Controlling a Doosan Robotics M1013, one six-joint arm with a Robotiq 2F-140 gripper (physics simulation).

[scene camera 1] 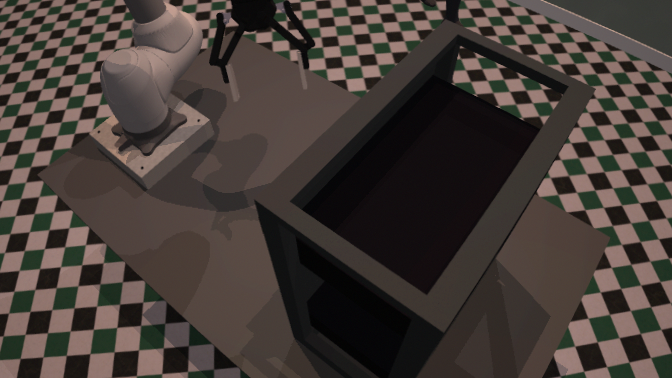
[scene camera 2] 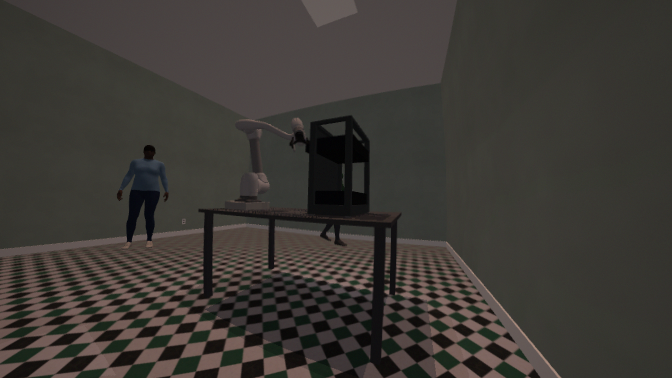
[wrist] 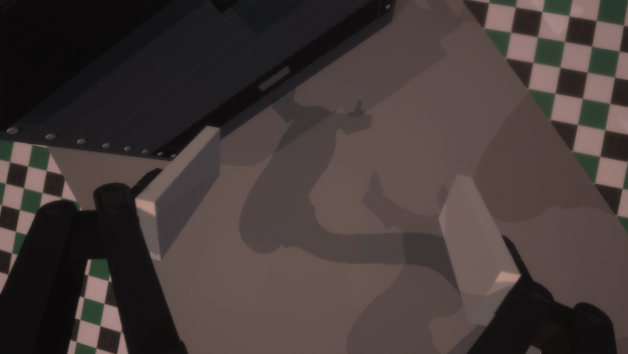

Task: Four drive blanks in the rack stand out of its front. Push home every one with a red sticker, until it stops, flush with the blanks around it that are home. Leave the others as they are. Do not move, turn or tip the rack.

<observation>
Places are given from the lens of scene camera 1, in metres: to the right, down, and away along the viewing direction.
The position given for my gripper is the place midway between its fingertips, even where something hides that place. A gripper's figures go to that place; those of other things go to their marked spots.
my gripper [scene camera 1: 270,93]: -0.13, -0.19, 0.90
dark rack [scene camera 1: 379,233]: 0.07, 0.07, 0.71
</observation>
